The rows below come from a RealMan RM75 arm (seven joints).
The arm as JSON. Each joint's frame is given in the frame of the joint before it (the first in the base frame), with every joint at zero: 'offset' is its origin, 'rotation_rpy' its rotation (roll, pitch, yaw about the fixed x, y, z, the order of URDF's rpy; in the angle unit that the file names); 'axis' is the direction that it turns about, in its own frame. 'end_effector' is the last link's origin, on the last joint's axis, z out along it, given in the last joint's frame.
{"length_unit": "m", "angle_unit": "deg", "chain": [
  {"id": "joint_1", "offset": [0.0, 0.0, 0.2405], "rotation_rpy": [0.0, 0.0, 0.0], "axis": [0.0, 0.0, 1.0]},
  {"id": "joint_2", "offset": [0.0, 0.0, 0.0], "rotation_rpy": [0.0, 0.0, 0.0], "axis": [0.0, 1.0, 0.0]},
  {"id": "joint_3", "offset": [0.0, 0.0, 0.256], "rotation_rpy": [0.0, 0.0, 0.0], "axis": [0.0, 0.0, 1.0]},
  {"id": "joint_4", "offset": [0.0, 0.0, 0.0], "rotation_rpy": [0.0, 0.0, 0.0], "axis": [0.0, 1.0, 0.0]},
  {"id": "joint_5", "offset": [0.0, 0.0, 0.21], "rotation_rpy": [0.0, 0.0, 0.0], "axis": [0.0, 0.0, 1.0]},
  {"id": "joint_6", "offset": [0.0, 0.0, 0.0], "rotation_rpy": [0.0, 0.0, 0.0], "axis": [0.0, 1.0, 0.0]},
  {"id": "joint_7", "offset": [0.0, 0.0, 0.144], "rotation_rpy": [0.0, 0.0, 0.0], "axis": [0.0, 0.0, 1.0]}
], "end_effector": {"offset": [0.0, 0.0, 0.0], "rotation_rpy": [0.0, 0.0, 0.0]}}
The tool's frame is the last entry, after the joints.
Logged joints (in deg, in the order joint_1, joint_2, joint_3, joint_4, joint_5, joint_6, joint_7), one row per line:
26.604 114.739 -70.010 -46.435 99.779 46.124 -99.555
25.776 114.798 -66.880 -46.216 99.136 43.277 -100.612
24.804 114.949 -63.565 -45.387 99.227 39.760 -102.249
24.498 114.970 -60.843 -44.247 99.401 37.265 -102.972
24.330 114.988 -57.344 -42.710 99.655 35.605 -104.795
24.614 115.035 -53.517 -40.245 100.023 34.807 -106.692
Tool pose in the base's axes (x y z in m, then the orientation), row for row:
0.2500 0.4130 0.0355 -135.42 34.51 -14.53
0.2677 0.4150 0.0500 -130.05 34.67 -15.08
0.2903 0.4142 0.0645 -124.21 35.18 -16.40
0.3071 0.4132 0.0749 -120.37 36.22 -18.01
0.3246 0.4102 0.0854 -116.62 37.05 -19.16
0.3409 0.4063 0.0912 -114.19 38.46 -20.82
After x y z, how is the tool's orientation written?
As angles about the fixed x, y, z axes (roll, pitch, yaw), in degrees.
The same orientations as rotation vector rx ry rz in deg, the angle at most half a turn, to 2 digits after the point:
-125.34 32.46 32.91
-120.00 33.98 30.65
-113.77 36.37 28.07
-109.08 38.88 26.56
-104.74 40.77 25.06
-101.17 43.21 24.27

